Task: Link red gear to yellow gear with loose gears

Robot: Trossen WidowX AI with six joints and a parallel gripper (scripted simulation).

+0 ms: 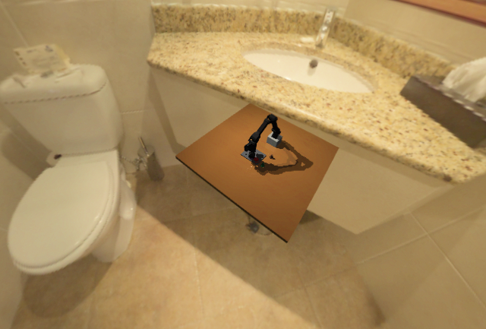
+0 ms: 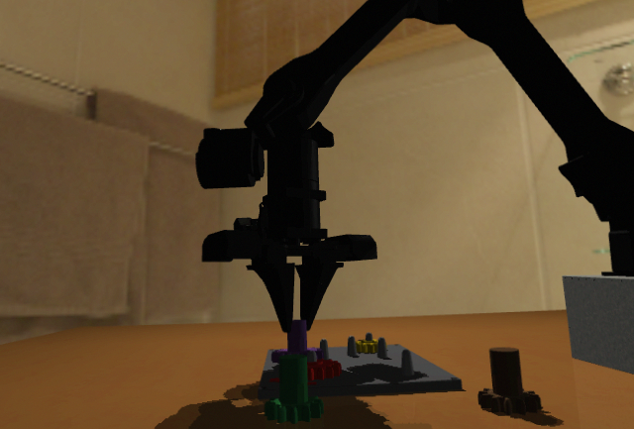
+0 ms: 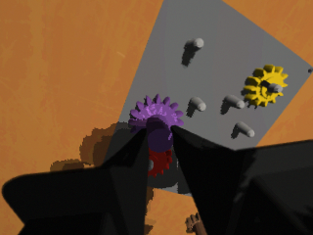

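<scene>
Right now the purple gear is 10 mm below my gripper tip. Also, from my gripper tip: yellow gear 100 mm behind, 60 mm to the right, 20 mm below; red arrow 20 mm ahead, 70 mm to the left, 30 mm below; red gear 50 mm to the left, 30 mm below.
</scene>
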